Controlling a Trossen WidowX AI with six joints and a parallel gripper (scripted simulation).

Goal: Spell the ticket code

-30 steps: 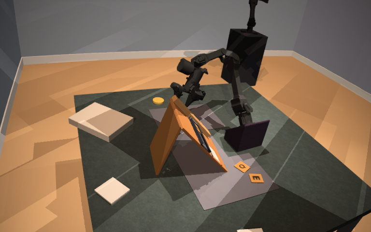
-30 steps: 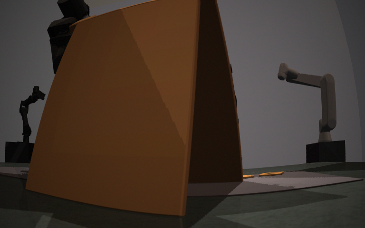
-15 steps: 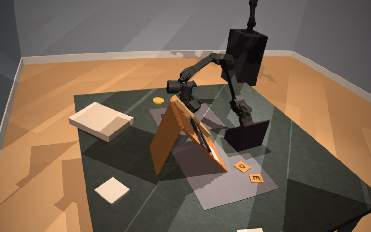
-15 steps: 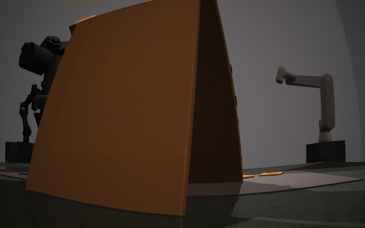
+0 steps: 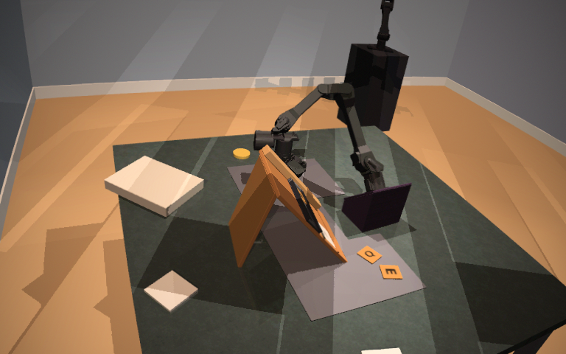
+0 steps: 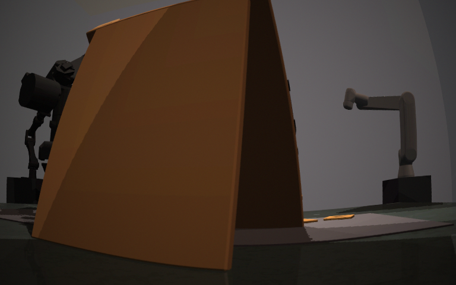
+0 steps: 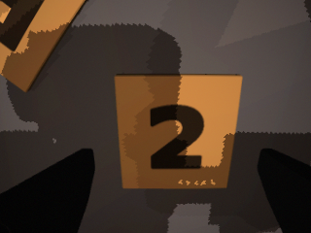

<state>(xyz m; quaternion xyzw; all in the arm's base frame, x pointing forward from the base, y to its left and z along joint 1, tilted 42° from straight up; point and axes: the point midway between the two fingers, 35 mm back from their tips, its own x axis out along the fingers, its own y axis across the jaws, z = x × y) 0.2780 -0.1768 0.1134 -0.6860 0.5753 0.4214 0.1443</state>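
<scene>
My gripper tip is now 2 cm above the orange tile marked 2. The rest, counted from my gripper tip: white ticket 2 cm ahead, 33 cm to the left, 6 cm above; then cream box 41 cm ahead, 16 cm to the right; then grey mat 8 cm behind, 19 cm to the left, 2 cm below.
</scene>
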